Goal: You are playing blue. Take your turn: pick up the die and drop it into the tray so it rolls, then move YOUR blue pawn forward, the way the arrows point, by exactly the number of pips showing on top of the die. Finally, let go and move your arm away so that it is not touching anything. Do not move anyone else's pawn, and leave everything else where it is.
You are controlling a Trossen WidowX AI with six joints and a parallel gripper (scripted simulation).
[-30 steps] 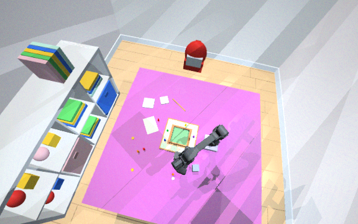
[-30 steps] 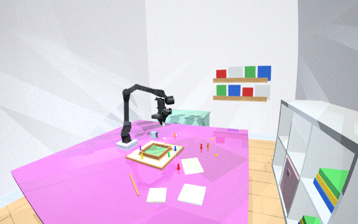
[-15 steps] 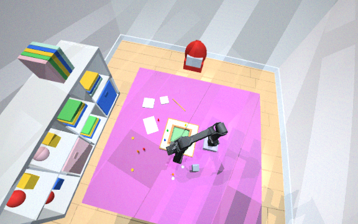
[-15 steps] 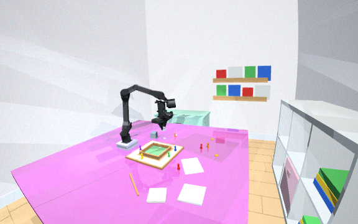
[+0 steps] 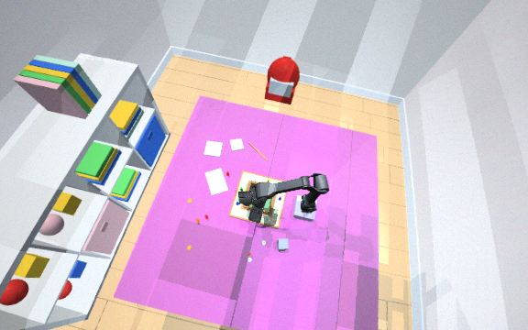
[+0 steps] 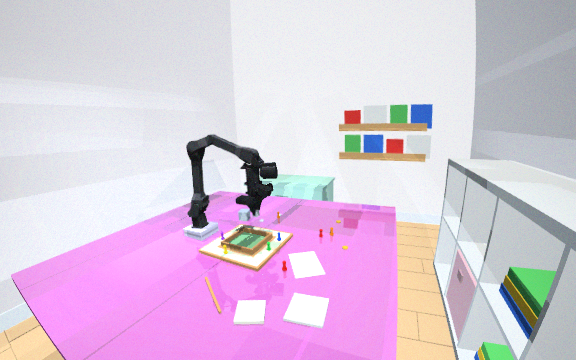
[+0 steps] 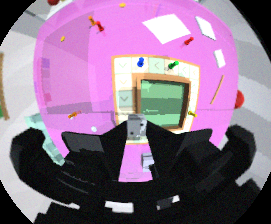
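Now: the blue pawn 110 mm ahead of my gripper tip, 80 mm below it and 40 mm to the right of it. Round my gripper tip: green pawn: 120 mm to the right, 100 mm ahead, 80 mm below; purple pawn: 130 mm behind, 90 mm to the right, 80 mm below; white die: right at my gripper tip.
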